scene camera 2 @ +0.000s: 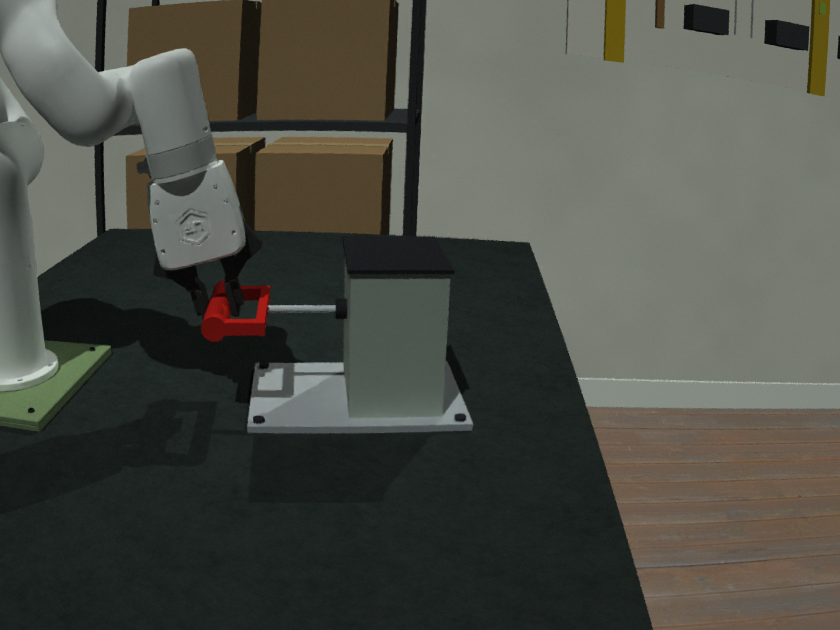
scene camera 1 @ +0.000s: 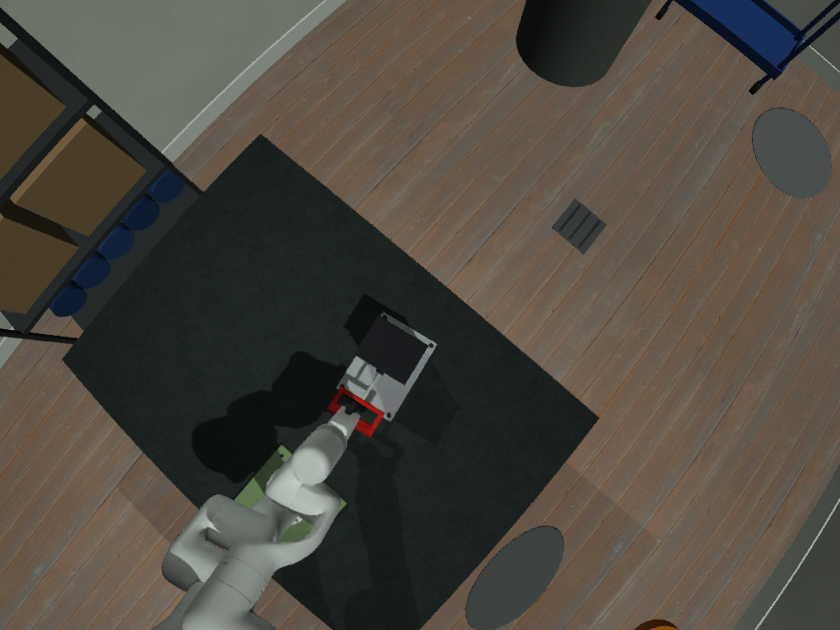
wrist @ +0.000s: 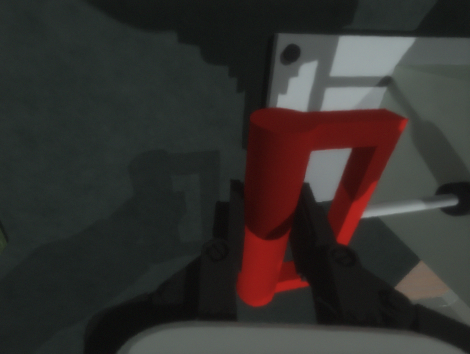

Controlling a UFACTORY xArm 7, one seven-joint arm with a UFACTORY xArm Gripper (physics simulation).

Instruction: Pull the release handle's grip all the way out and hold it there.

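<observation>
The red release handle's grip (scene camera 1: 367, 428) (scene camera 2: 215, 320) (wrist: 272, 175) is a thick bar on a rectangular red frame. A stretch of pale rod (scene camera 2: 301, 308) (wrist: 410, 205) shows between the red frame and the black collar (scene camera 2: 341, 308) (wrist: 454, 198) on the housing. The grey-green housing (scene camera 2: 398, 345) has a black top (scene camera 1: 393, 349) and stands on a pale base plate (scene camera 1: 400, 393) (scene camera 2: 298, 419). My gripper (scene camera 2: 217, 301) (wrist: 265, 199) is shut on the grip, one finger on the outer side and the other inside the frame's opening. In scene camera 1 the arm partly hides the fingers.
The housing stands on a dark table top (scene camera 1: 284, 244) (scene camera 2: 441, 542). The arm's green base plate (scene camera 1: 261, 478) (scene camera 2: 64, 386) is at the side facing the grip. A shelf rack (scene camera 2: 415, 122) with cardboard boxes (scene camera 2: 325, 61) stands behind the table. A dark cylinder (scene camera 1: 576, 40) stands on the floor.
</observation>
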